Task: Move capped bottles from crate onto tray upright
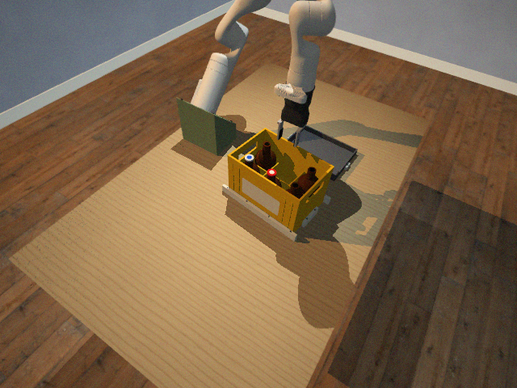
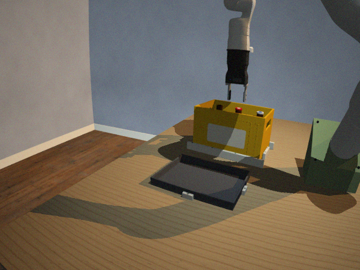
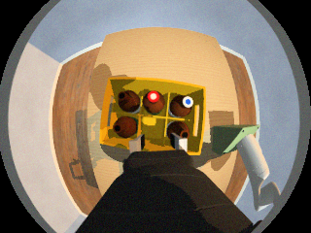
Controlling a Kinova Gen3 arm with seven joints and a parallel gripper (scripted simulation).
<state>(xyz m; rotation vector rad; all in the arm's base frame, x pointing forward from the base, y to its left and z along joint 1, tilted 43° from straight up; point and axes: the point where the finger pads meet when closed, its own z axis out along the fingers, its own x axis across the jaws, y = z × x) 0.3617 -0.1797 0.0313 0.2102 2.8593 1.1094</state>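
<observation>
Now: hand 90 mm past the white-label bottle, 70 mm to the left of it and 140 mm above it. Also, from my hand: yellow crate: 50 mm to the right, 150 mm below; then dark tray: 60 mm ahead, 230 mm to the left, 220 mm below.
</observation>
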